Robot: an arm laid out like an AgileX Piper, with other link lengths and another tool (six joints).
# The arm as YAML. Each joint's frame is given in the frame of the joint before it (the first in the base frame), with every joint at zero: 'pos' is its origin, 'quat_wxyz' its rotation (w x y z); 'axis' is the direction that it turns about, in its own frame. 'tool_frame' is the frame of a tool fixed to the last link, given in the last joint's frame.
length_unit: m
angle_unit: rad
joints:
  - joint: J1
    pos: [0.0, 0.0, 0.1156]
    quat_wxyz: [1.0, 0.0, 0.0, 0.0]
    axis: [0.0, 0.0, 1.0]
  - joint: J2
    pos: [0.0, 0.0, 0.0]
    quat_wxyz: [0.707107, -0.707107, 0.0, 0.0]
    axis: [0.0, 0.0, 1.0]
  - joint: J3
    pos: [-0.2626, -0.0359, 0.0]
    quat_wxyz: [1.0, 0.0, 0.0, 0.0]
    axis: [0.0, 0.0, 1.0]
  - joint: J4
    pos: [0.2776, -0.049, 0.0]
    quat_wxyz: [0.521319, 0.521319, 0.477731, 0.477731]
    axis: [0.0, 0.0, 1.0]
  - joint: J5
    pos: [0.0, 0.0, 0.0]
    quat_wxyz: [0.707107, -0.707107, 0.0, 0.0]
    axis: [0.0, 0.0, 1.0]
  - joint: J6
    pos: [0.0, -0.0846, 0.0]
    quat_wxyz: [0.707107, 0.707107, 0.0, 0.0]
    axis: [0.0, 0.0, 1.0]
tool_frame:
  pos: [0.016, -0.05, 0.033]
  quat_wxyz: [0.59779, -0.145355, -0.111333, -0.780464]
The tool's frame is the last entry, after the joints.
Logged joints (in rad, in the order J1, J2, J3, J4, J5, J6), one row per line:
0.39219 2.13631 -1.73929 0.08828 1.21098 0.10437
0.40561 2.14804 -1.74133 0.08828 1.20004 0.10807
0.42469 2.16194 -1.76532 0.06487 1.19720 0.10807
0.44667 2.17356 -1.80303 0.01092 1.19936 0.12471
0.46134 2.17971 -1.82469 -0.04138 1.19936 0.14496
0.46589 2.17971 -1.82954 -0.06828 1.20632 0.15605
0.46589 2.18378 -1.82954 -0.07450 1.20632 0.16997
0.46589 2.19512 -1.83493 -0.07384 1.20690 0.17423
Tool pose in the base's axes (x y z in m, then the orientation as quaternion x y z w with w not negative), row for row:
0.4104 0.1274 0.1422 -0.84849 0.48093 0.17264 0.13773
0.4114 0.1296 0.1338 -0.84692 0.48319 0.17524 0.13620
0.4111 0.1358 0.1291 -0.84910 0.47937 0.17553 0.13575
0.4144 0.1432 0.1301 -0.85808 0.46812 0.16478 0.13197
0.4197 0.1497 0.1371 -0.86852 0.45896 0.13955 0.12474
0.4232 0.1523 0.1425 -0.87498 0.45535 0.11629 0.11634
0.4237 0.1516 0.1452 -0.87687 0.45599 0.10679 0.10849
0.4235 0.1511 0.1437 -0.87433 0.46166 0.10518 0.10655
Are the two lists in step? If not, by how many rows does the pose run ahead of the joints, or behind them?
The pose runs 1 row behind the joints: the pose in row i belongs to the joints in row i - 1.
